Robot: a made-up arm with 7 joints.
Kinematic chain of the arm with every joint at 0, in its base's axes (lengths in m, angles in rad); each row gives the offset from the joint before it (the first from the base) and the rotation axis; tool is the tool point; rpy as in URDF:
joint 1: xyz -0.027 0.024 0.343 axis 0 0.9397 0.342
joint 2: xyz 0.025 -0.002 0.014 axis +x
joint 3: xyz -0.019 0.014 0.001 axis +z
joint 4: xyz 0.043 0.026 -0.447 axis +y
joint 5: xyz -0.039 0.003 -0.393 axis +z
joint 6: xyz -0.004 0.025 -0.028 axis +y
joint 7: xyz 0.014 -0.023 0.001 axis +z
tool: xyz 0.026 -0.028 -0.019 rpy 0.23 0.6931 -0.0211
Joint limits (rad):
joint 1: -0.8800..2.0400
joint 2: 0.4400..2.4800
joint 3: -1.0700..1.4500
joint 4: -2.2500..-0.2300
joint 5: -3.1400..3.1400
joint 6: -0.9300..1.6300
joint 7: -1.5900..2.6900
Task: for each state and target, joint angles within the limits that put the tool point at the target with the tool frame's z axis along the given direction. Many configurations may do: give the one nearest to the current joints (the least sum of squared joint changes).
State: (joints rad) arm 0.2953 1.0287 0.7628 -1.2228 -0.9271 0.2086 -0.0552
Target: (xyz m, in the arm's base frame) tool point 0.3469 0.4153 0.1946 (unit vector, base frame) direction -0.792 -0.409 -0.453
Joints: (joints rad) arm 0.3614 1.0843 0.3151 -1.9454 -0.7894 -0.0908 0.0917
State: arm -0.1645 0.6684 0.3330 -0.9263 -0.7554 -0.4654 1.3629
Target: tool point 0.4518 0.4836 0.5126 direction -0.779 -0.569 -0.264
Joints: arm -0.5120 1.0039 0.4925 -1.4553 -0.9063 -0.2161 1.1908
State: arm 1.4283 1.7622 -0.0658 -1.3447 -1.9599 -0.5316 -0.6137
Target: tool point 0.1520 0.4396 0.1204 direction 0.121 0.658 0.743
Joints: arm 1.4523 1.5262 0.4819 -2.2452 -1.8624 -0.9300 -0.9150
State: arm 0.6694 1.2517 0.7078 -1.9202 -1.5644 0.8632 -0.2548
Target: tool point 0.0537 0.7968 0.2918 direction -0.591 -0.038 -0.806
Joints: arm 0.9963 1.2024 0.8404 -1.3676 -1.5675 0.5599 -0.3634
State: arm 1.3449 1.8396 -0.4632 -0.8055 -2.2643 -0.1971 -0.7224
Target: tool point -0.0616 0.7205 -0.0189 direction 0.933 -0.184 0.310
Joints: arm 0.7463 1.5261 -0.7004 -1.1803 -2.6401 -0.9188 -1.4642
